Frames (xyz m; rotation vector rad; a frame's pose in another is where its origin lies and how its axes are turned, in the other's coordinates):
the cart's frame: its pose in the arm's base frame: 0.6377 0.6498 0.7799 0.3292 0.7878 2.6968
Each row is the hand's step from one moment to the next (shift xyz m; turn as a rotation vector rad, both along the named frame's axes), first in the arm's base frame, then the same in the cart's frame.
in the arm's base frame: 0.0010 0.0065 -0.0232 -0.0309 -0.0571 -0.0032
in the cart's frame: -0.0016 -0.0183 -0.0156 0.0078 0.0510 -0.0395
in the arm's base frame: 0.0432 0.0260 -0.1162 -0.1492 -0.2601 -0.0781
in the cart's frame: -0.0459 -0.0951 -0.0699 0.0350 0.1992 -0.2348
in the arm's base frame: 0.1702 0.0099 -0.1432 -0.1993 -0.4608 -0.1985
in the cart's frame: -0.1726 -0.1264 -0.0615 -0.0060 0.3046 -0.4457
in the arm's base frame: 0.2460 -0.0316 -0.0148 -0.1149 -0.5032 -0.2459
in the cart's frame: -0.2408 -0.0395 0.0469 -0.1054 0.2928 -0.4796
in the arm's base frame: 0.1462 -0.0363 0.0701 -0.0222 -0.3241 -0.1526
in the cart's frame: -0.1390 0.0342 0.0843 -0.1150 0.1799 -0.2885
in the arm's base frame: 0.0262 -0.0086 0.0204 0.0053 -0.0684 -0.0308
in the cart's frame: -0.0246 0.0122 0.0205 -0.0333 0.0364 -0.0567
